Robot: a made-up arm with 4 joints.
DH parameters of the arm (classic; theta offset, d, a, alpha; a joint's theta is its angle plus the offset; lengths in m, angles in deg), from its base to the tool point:
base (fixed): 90 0.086 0 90
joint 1: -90 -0.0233 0.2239 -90
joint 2: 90 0.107 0.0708 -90
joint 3: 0 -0.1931 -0.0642 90
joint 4: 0 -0.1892 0.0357 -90
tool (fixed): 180 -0.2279 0 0
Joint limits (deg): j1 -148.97..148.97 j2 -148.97..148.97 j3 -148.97..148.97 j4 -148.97..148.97
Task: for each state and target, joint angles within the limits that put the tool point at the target. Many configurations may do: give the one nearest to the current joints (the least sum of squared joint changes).
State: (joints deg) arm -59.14 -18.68 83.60 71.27
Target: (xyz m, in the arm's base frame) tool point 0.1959 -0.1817 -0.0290
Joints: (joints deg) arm -54.92 -49.09 102.99 89.42
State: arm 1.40 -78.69 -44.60 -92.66
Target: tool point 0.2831 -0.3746 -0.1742
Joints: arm -29.49 -79.91 -63.56 -61.12
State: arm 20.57 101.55 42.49 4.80
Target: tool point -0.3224 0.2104 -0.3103
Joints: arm 35.90 61.37 60.05 31.72
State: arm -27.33 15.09 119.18 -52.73
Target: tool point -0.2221 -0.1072 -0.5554
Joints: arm -48.91 28.66 122.40 -59.46
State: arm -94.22 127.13 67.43 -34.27
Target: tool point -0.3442 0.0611 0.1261
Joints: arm -90.30 140.68 22.47 -10.77
